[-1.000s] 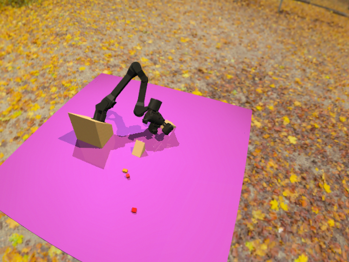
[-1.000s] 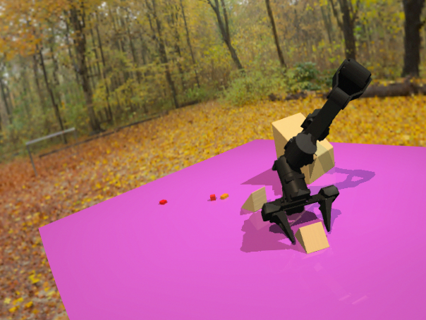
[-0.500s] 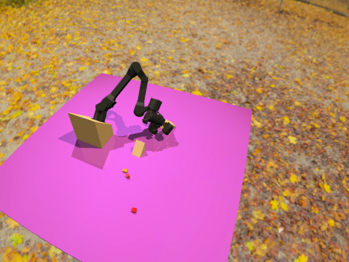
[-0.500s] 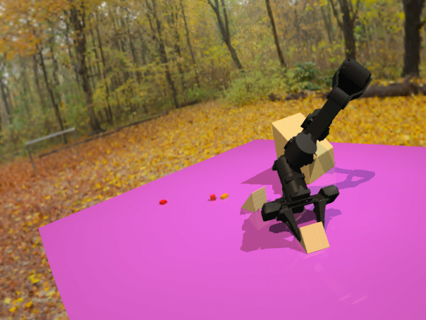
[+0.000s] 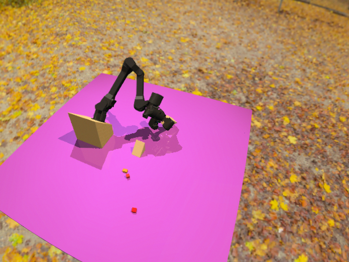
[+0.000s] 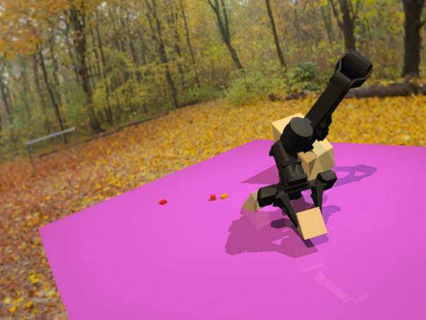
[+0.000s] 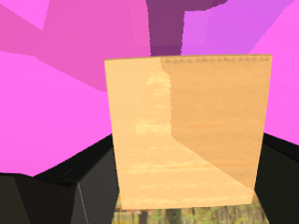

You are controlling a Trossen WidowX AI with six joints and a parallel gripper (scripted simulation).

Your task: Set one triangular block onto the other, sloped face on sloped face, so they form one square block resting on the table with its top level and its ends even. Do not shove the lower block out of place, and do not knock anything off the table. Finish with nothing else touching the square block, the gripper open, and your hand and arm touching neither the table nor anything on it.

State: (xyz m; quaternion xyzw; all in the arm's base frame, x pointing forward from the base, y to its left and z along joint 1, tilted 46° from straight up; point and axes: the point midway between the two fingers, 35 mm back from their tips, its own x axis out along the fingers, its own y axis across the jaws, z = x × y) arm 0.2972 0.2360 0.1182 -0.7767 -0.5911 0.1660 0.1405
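The tan wooden square block is 25 cm to the right of my gripper tip, 6 cm behind it and 4 cm below it. From my gripper tip the other things lie so: triangular block (1 cm above); then orange piece (41 cm to the right, 5 cm below, 5 cm behind).
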